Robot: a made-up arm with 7 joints.
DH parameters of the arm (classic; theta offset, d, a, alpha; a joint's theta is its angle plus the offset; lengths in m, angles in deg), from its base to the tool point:
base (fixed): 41.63 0 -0.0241 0
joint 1: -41.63 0.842 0.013 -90
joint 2: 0 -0.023 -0.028 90
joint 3: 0 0.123 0.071 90
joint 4: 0 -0.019 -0.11 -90
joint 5: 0 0.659 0.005 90
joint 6: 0 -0.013 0.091 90
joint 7: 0 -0.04 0.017 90
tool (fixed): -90 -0.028 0 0
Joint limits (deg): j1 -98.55..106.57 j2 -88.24..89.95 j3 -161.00..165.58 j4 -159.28..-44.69 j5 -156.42..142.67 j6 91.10..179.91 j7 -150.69..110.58
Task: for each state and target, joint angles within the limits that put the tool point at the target. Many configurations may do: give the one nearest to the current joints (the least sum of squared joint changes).
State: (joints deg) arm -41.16 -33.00 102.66 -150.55 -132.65 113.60 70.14
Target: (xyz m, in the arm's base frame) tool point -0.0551 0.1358 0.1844
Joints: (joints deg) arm -28.91 -31.58 152.18 -156.49 -129.08 109.97 64.18
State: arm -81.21 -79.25 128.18 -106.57 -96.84 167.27 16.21
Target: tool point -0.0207 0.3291 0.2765
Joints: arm -59.01 -42.65 150.42 -130.83 -106.60 179.91 15.27
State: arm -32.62 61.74 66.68 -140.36 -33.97 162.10 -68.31
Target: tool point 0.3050 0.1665 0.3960
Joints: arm -65.72 32.45 43.23 -159.28 -57.03 179.91 -75.73
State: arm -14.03 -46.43 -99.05 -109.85 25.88 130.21 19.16
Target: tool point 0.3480 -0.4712 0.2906
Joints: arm 25.23 -76.98 -128.92 -132.26 27.78 115.99 13.04
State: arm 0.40 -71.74 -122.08 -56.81 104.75 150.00 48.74
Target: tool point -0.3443 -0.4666 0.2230
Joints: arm 7.33 -88.24 -142.97 -74.48 104.01 138.36 44.70
